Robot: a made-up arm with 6 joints.
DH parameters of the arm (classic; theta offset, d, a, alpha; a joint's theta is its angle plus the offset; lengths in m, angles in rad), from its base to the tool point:
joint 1: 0 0.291 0 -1.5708
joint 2: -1.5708 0 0.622 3.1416
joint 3: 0 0 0 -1.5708
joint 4: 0 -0.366 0 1.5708
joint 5: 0 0.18 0 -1.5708
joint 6: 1.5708 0 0 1.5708
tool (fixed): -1.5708 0 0 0
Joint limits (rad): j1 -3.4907..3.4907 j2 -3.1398..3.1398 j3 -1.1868..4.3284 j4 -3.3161..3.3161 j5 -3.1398..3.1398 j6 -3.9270..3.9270
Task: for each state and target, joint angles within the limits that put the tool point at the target. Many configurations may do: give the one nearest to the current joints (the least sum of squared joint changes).
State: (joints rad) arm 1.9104 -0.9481 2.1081 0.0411 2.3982 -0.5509
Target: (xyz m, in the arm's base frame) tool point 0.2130 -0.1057 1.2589
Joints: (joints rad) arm 1.8268 -0.0629 1.8765 -0.0882 2.3982 -0.5509
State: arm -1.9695 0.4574 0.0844 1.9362 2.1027 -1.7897
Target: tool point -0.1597 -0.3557 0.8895
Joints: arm -2.1586 -0.0282 -0.5165 1.9364 2.1027 -1.7897
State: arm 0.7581 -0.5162 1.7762 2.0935 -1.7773 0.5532
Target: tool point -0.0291 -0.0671 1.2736
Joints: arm 0.9999 0.1637 1.7180 1.5053 -1.7773 0.5532
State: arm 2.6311 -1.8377 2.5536 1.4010 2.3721 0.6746
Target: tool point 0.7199 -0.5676 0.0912
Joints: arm 2.4423 -1.4481 1.9869 1.4092 2.3721 0.6746
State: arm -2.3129 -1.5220 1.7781 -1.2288 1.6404 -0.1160
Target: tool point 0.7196 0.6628 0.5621
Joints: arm -2.4542 -1.4251 1.6899 -1.2563 1.6404 -0.1160
